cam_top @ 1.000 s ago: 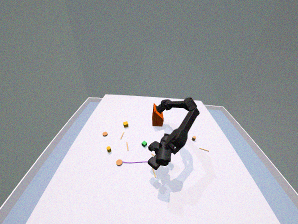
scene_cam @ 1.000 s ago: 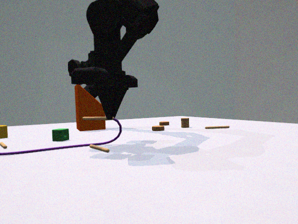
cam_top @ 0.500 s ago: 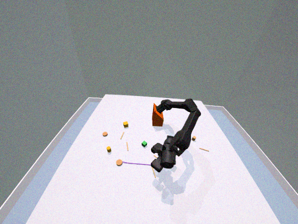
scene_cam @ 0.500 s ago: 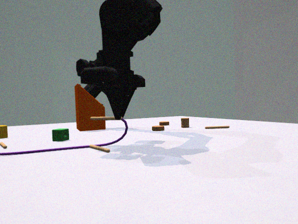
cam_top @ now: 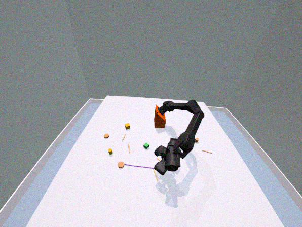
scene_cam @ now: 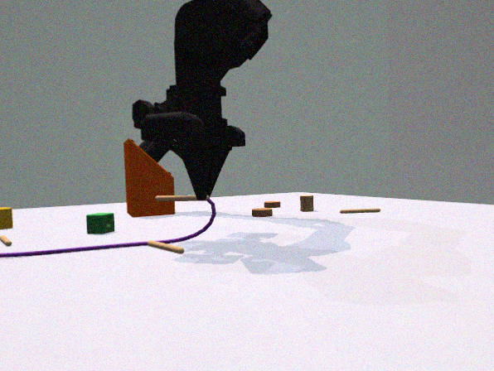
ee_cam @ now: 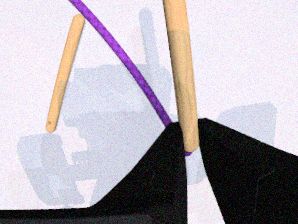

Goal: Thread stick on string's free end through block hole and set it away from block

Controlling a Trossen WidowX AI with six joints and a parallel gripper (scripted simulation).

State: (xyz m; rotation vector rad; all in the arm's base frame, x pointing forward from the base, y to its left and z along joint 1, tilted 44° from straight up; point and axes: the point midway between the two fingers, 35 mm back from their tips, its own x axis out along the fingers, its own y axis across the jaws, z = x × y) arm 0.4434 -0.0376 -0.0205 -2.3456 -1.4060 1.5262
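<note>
My gripper tip is 18 cm past the green block, 10 cm to the left of it and 4 cm above it. From my gripper tip the other things lie so: thin wooden stick (1 cm behind, 1 cm to the right); then loose stick (5 cm ahead, 6 cm to the right, 5 cm below); then round wooden button (5 cm behind, 28 cm to the right, 5 cm below).
</note>
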